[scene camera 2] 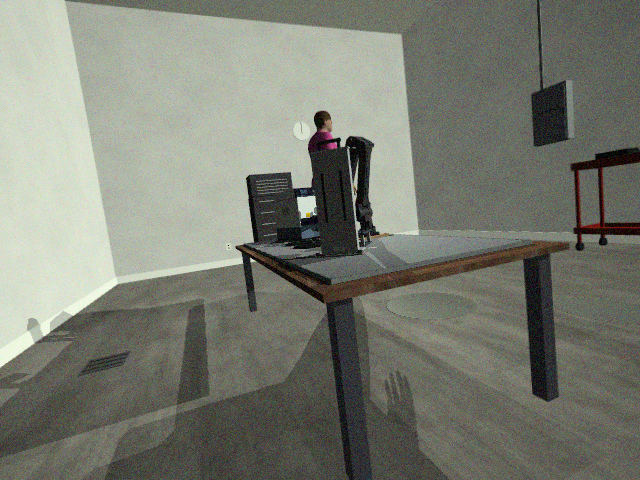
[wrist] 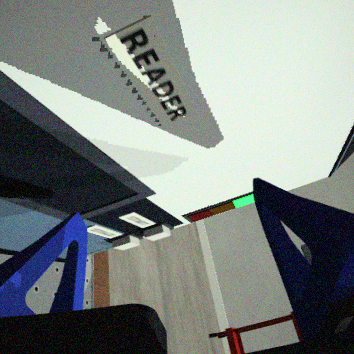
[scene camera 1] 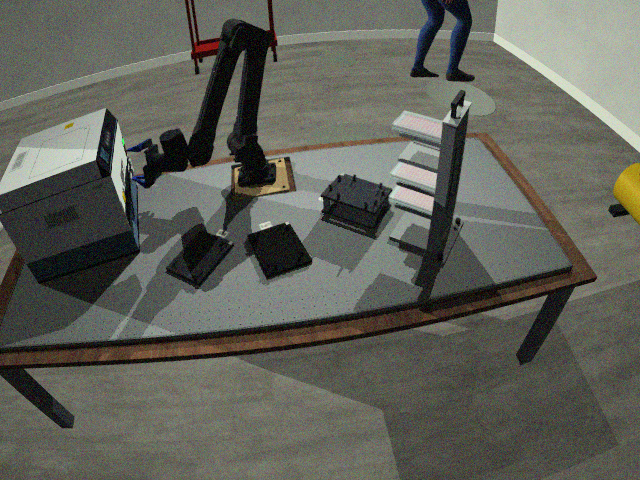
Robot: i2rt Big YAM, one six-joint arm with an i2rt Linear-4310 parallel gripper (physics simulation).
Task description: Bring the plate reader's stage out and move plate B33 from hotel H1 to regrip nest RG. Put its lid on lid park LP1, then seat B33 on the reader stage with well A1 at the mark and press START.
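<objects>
I can see my gripper both in the wrist view and in scene camera 1. On the gripper, (wrist: 66,319) and (scene camera 1: 144,173) are the same spot.
</objects>
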